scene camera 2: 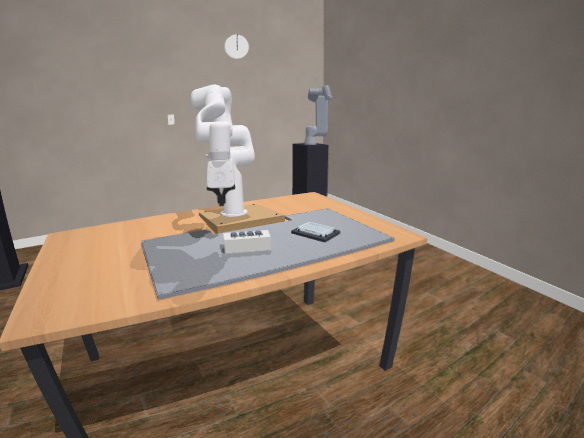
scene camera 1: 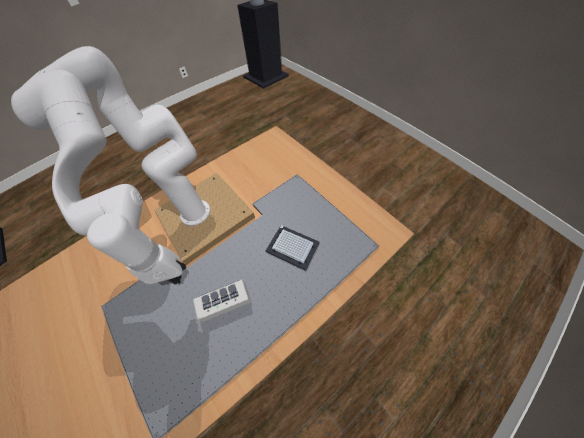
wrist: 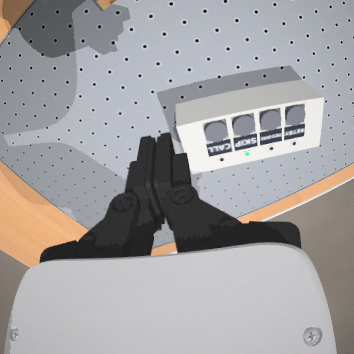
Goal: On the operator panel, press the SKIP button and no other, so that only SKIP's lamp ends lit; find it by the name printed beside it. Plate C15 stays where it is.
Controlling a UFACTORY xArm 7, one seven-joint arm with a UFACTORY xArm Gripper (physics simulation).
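Places are measured from the arm's base along level axes (x down, y right, z back), in millimetres.
Where they show: gripper, fingertip midpoint: (scene camera 2: 221, 205) (scene camera 1: 177, 279) (wrist: 161, 154); arm's base, origin of the base link: (scene camera 2: 234, 213) (scene camera 1: 195, 213).
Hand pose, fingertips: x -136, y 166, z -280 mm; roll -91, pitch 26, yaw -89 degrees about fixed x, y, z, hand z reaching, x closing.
Things, the pixels of their top centre, and the offset from my fingertips. Level surfaces: height alone.
- white operator panel, middle of its top: (wrist: 258, 137) (scene camera 1: 220, 298) (scene camera 2: 246, 234) dx +93, dy -52, dz -98 mm
- CALL, middle of its top: (wrist: 215, 132) dx +93, dy -16, dz -65 mm
- SKIP, middle of its top: (wrist: 243, 125) dx +93, dy -44, dz -75 mm
- RESUME, middle of its top: (wrist: 270, 120) dx +93, dy -72, dz -86 mm
- RETRY, middle of its top: (wrist: 295, 115) dx +93, dy -100, dz -96 mm
- SKIP lamp, middle of its top: (wrist: 246, 153) dx +95, dy -31, dz -112 mm
- Plate C15, middle of its top: (scene camera 1: 292, 244) (scene camera 2: 316, 227) dx +122, dy -356, dz -108 mm
- grey mat, its level: dx +148 mm
- wooden table, its level: dx +161 mm
The white operator panel (scene camera 1: 222, 311) (scene camera 2: 247, 244) (wrist: 186, 142) stands on the grey mat. In the wrist view its buttons read, left to right, CALL (wrist: 216, 131), SKIP (wrist: 244, 125), RESUME (wrist: 270, 119) and RETRY (wrist: 295, 114). The SKIP lamp (wrist: 247, 154) is lit green; the other lamps are dark. My gripper (scene camera 1: 180, 281) (scene camera 2: 221, 204) (wrist: 161, 154) is shut and empty, raised above the mat, off to the panel's CALL side and touching no button. Plate C15 (scene camera 1: 293, 245) (scene camera 2: 317, 229), a pale well plate, lies on a black holder.
The grey mat (scene camera 1: 320, 210) (scene camera 2: 280, 260) lies on the wooden table (scene camera 1: 50, 310) (scene camera 2: 90, 260). The arm's base stands on a tan board (scene camera 1: 227, 195) (scene camera 2: 267, 216) behind the panel. A black pedestal (scene camera 1: 261, 45) (scene camera 2: 310, 167) stands beyond the table.
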